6 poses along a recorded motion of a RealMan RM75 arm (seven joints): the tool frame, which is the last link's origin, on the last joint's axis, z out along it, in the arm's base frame.
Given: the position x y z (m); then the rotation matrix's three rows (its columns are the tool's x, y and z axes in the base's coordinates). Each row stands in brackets.
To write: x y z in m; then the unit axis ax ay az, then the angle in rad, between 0 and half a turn. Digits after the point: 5 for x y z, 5 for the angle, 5 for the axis.
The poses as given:
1: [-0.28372 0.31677 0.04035], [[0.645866 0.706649 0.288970], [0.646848 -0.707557 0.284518], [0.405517 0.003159 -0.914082]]
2: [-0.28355 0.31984 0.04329], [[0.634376 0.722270 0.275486], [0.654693 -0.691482 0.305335], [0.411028 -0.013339 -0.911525]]
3: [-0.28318 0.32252 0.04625], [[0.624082 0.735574 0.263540], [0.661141 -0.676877 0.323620], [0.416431 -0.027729 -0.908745]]
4: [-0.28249 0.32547 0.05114], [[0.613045 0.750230 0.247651], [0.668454 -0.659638 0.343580], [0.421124 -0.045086 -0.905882]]
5: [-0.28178 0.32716 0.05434], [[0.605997 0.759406 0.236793], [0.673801 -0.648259 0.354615], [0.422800 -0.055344 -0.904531]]
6: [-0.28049 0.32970 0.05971], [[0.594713 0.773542 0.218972], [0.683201 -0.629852 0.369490], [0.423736 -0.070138 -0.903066]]
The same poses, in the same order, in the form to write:
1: -0.28372 0.31677 0.04035 -0.90656 -0.37552 -0.19268 2.98578
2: -0.28355 0.31984 0.04329 -0.90318 -0.38415 -0.19153 2.96425
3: -0.28318 0.32252 0.04625 -0.90012 -0.39169 -0.19069 2.94516
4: -0.28249 0.32547 0.05114 -0.89677 -0.40025 -0.18868 2.92316
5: -0.28178 0.32716 0.05434 -0.89462 -0.40591 -0.18681 2.91041
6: -0.28049 0.32970 0.05971 -0.89117 -0.41507 -0.18313 2.89236
